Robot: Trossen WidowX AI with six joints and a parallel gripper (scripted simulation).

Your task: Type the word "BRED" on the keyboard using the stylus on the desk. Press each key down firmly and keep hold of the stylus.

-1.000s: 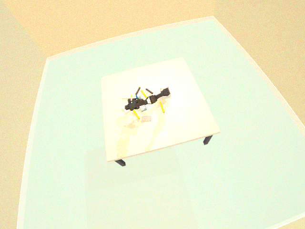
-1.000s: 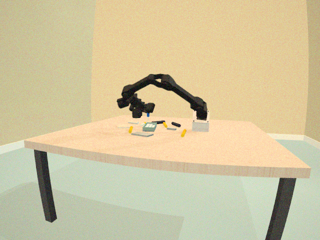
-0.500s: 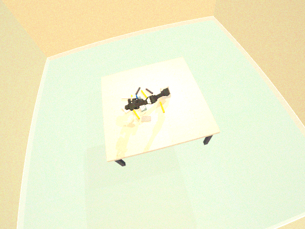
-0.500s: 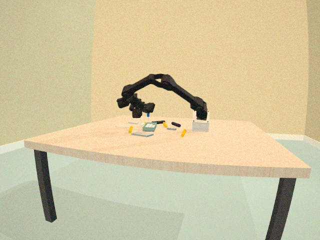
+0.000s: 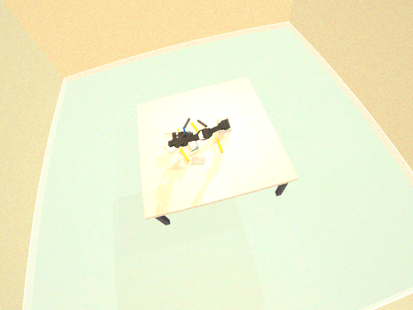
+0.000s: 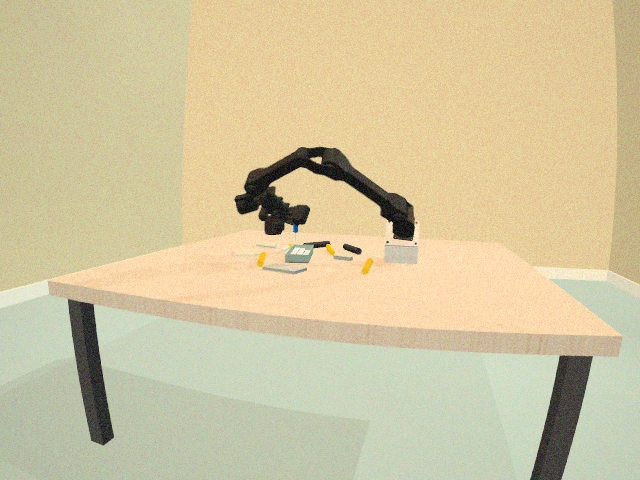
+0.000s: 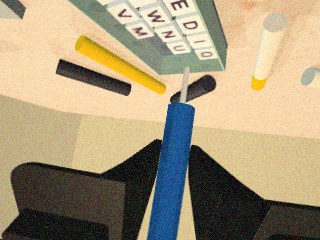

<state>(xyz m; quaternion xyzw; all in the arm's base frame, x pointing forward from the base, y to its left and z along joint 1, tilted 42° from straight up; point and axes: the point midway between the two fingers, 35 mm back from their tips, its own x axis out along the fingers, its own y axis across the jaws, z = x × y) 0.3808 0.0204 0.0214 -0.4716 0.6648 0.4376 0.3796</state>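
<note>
My gripper tip is now 7 cm short of the white-and-yellow pen, 8 cm to the left of it and 10 cm above it. Round my gripper tip: blue stylus: 1 cm below.
</note>
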